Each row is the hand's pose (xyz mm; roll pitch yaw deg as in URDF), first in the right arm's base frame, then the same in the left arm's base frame.
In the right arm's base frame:
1: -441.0 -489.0 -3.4 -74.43 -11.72 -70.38
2: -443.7 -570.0 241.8 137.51 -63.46 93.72
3: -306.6 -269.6 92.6 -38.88 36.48 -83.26
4: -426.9 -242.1 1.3 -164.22 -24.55 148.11
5: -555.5 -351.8 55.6 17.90 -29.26 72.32
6: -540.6 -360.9 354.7 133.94 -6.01 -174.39
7: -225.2 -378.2 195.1 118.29 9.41 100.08
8: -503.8 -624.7 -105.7 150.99 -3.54 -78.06
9: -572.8 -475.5 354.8 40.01 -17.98 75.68
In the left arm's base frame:
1: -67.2 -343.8 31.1 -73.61 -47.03 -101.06
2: -84.2 -259.1 274.4 126.47 -28.87 71.82
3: 163.9 -196.0 18.0 -30.92 1.94 -110.77
4: 62.9 -176.0 -95.8 -143.54 4.47 114.09
5: -96.5 -164.6 -18.3 -3.08 -0.17 47.63
6: -58.7 -7.0 233.7 167.96 3.62 154.62
7: 193.4 -248.8 177.0 109.87 43.96 65.86
8: -196.5 -468.6 8.3 157.36 -38.37 -110.71
9: -141.3 -72.3 289.3 20.28 11.48 46.59

